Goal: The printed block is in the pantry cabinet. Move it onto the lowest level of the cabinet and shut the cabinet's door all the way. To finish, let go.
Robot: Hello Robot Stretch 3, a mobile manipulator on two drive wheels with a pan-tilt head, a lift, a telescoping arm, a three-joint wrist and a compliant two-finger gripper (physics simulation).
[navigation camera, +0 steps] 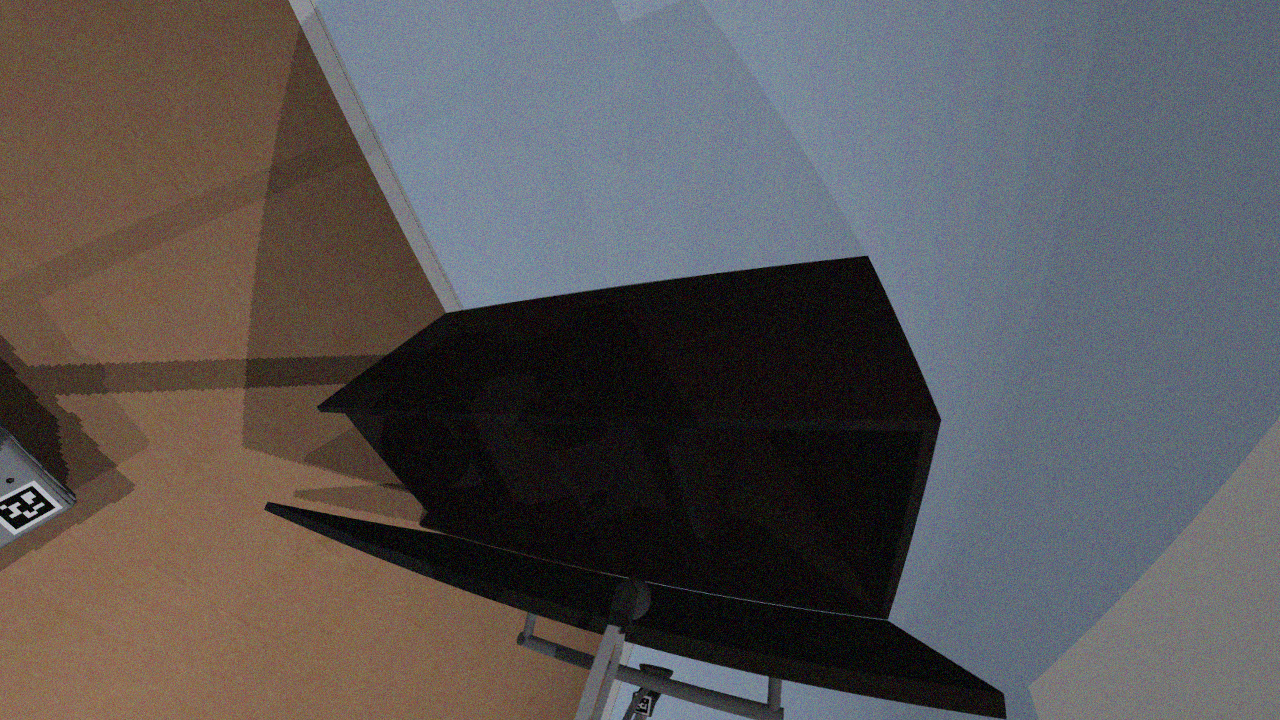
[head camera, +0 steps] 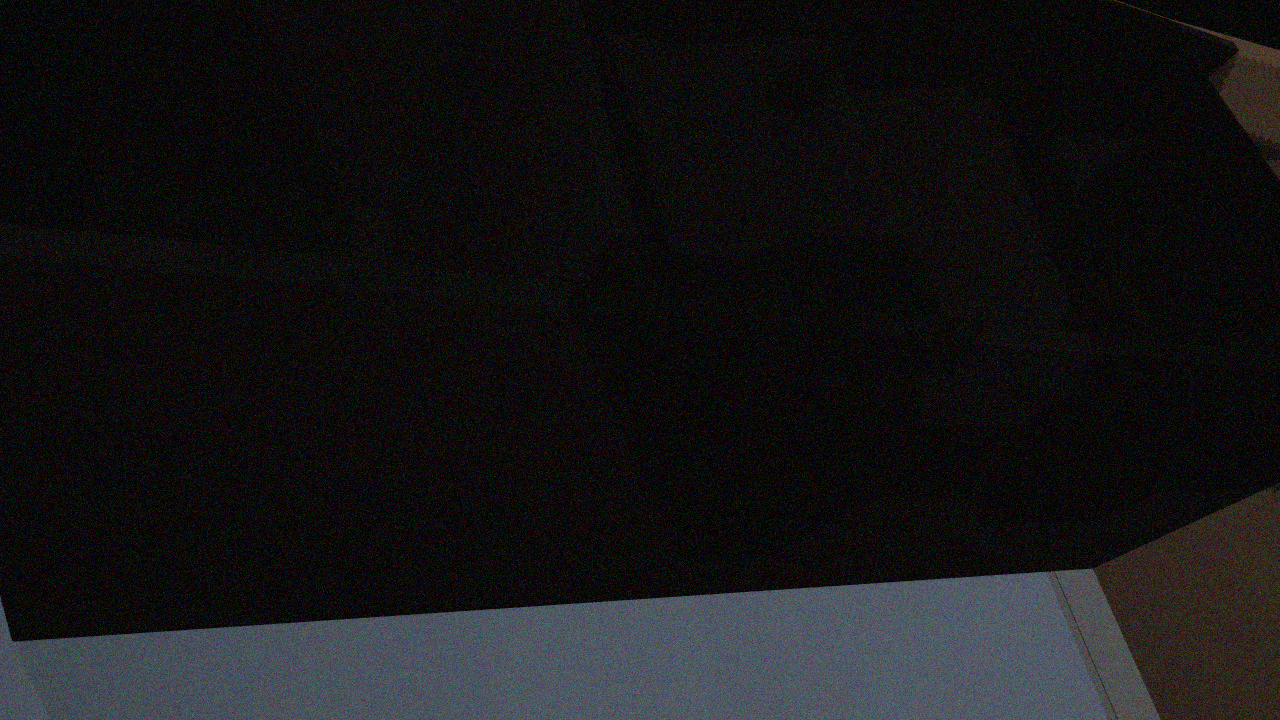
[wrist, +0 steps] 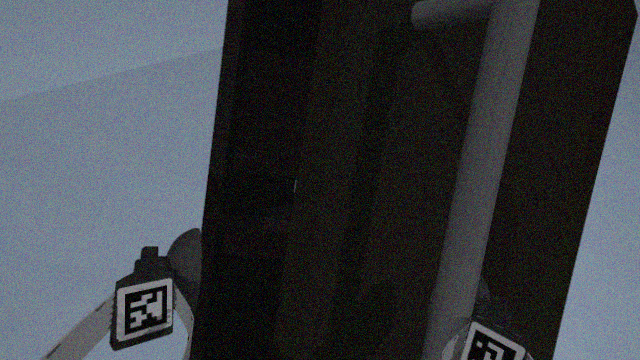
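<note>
The dark pantry cabinet fills most of the head view; in the navigation view its open front faces its door. The door stands partly open, with a gap to the cabinet's front at its left end. A grey bar handle is on its outer face. My gripper is open, with one fingertip past the door's edge on the inner side and the other by the handle on the outer side. The printed block cannot be made out; the cabinet's inside is very dark.
A blue-grey wall with a pale skirting board stands behind the cabinet. Brown floor lies beside it. A grey part with a square marker shows at the far left of the navigation view.
</note>
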